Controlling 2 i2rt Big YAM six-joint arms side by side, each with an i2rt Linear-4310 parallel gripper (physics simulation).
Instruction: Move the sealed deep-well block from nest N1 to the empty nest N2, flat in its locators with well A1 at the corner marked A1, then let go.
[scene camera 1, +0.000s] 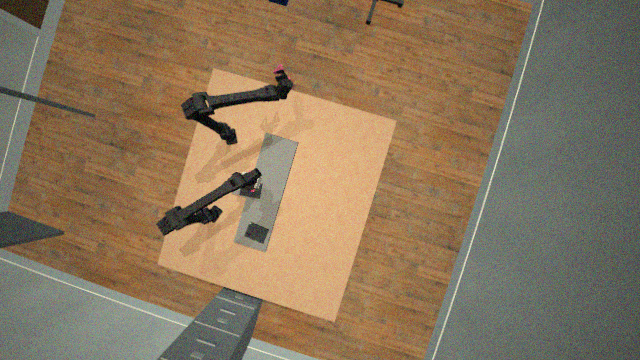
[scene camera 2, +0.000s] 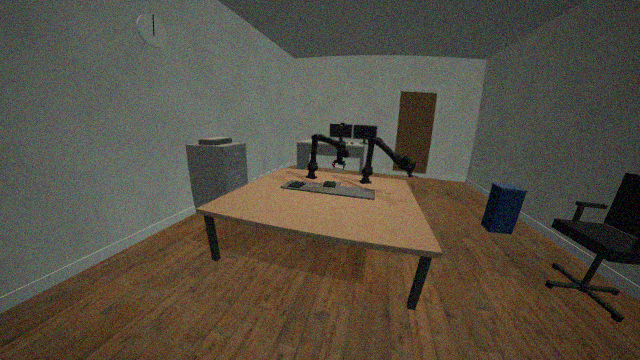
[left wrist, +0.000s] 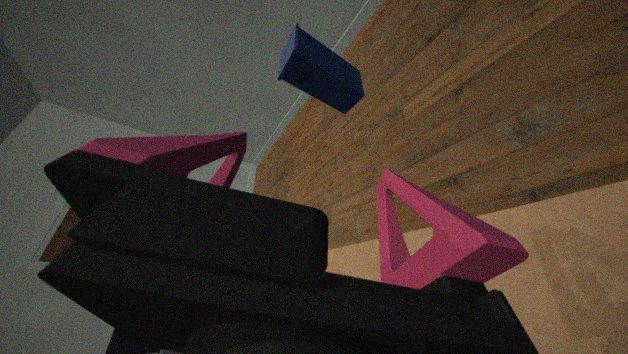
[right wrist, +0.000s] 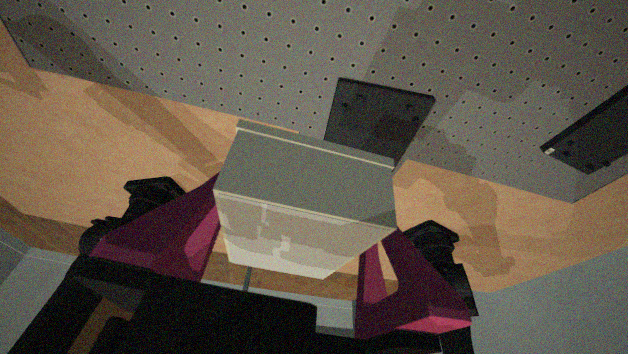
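Where they show: left gripper, fingertip midpoint: (scene camera 1: 284, 70) (scene camera 2: 419, 172) (left wrist: 316, 159); right gripper, fingertip midpoint: (scene camera 1: 255, 181) (scene camera 2: 338, 170) (right wrist: 305, 185); left arm's base, origin of the base link: (scene camera 1: 231, 137) (scene camera 2: 365, 182) (right wrist: 160, 191); right arm's base, origin of the base link: (scene camera 1: 214, 213) (scene camera 2: 311, 177) (right wrist: 429, 233).
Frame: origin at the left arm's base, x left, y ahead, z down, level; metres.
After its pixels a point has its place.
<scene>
The pale sealed deep-well block (scene camera 2: 338, 170) @[x -0.413, y 0.238, z -0.205 m] (right wrist: 305, 175) @[x -0.412, y 0.238, z -0.211 m] is held above the table between the pink fingers of my right gripper (scene camera 1: 256, 184) @[x -0.403, y 0.209, z -0.193 m] (right wrist: 305, 185) @[x -0.403, y 0.209, z -0.193 m], which is shut on it. Two dark nests are on the grey perforated plate: the middle nest (scene camera 1: 248, 193) @[x -0.478, y 0.065, z -0.025 m] (scene camera 2: 329, 184) @[x -0.461, y 0.111, z -0.024 m] (right wrist: 380, 117) @[x -0.469, y 0.130, z -0.025 m] is near the held block, apart from it, and the end nest (scene camera 1: 256, 232) @[x -0.797, y 0.070, z -0.024 m] (scene camera 2: 296, 184) @[x -0.804, y 0.080, z -0.025 m] (right wrist: 595, 135) @[x -0.761, y 0.058, z -0.025 m] has a small pale corner mark. No block shows in either. Nest labels and well A1 are not readable. My left gripper (scene camera 1: 283, 74) @[x 0.269, y 0.556, z -0.259 m] (left wrist: 316, 159) @[x 0.269, y 0.556, z -0.259 m] is open and empty, far from the plate.
The perforated plate (scene camera 1: 280, 155) @[x -0.227, y 0.372, z -0.013 m] (scene camera 2: 357, 191) @[x -0.232, y 0.325, z -0.013 m] (right wrist: 220, 60) @[x -0.290, y 0.234, z -0.013 m] lies on the wooden table (scene camera 1: 340, 200) @[x -0.669, y 0.777, z 0.000 m] (scene camera 2: 320, 215) @[x -0.694, y 0.758, z 0.000 m]. The left arm reaches past the table's upper edge in scene camera 1. A blue bin (scene camera 2: 504, 209) (left wrist: 322, 70) and a chair (scene camera 2: 600, 237) stand on the floor.
</scene>
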